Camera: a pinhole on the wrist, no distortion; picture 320 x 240 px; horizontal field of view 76.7 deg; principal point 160.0 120.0 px. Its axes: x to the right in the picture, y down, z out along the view. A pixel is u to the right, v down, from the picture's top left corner.
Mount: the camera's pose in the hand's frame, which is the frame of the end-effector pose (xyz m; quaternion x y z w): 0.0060 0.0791 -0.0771 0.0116 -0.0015 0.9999 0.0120
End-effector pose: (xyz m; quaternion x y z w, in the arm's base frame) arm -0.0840 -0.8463 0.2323 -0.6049 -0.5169 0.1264 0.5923
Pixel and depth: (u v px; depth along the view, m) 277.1 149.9 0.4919
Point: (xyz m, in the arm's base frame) -0.5174 -0.8054 -0.0133
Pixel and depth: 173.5 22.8 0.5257
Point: -0.2757 -0.5129 -0.1728
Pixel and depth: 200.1 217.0 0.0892
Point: -0.0807 -0.8387 0.1932
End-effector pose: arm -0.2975 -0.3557 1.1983 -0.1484 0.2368 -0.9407 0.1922
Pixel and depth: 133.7 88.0 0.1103
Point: -0.2780 -0.4566 1.1823
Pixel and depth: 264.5 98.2 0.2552
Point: -0.0935 -0.4632 1.2740
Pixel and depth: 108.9 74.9 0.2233
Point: -0.2675 -0.5449 1.2698
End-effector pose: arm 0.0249 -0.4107 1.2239 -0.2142 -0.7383 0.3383 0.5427
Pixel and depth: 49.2 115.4 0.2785
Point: -0.2191 -0.2957 1.2371
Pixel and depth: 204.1 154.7 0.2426
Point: -0.1212 -0.4583 1.1381
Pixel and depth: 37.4 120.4 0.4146
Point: -0.3776 -0.2687 1.2868
